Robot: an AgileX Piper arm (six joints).
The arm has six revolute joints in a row. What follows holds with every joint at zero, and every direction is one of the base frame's.
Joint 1 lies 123 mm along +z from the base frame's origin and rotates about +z.
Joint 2 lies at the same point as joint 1 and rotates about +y.
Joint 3 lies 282.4 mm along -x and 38.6 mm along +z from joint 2 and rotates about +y.
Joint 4 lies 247.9 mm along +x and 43.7 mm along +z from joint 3 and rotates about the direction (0.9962, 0, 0.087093).
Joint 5 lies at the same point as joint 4 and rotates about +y.
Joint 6 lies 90.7 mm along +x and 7.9 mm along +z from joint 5 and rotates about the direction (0.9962, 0, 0.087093).
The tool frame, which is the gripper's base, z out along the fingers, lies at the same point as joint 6; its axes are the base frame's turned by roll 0, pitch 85 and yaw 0 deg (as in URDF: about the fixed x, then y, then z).
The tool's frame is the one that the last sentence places.
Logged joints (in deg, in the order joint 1, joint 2, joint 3, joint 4, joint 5, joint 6), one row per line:
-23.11 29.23 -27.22 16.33 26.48 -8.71
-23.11 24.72 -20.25 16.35 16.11 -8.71
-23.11 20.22 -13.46 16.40 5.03 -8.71
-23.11 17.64 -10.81 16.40 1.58 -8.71
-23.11 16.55 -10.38 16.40 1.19 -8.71
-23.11 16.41 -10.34 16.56 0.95 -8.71
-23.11 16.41 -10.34 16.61 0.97 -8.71
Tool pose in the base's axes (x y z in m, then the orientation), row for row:
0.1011 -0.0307 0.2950 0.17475 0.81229 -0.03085 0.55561
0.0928 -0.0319 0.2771 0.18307 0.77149 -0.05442 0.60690
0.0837 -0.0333 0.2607 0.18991 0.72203 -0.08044 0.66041
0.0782 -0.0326 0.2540 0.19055 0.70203 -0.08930 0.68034
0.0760 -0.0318 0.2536 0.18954 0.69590 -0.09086 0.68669
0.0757 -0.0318 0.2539 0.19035 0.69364 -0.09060 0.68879
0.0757 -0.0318 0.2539 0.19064 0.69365 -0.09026 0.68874
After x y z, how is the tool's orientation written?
As a quaternion, x y z w.
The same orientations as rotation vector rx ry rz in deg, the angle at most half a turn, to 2 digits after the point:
23.64 109.90 -4.17
24.25 102.18 -7.21
24.62 93.59 -10.43
24.51 90.29 -11.49
24.32 89.28 -11.66
24.40 88.92 -11.61
24.44 88.92 -11.57

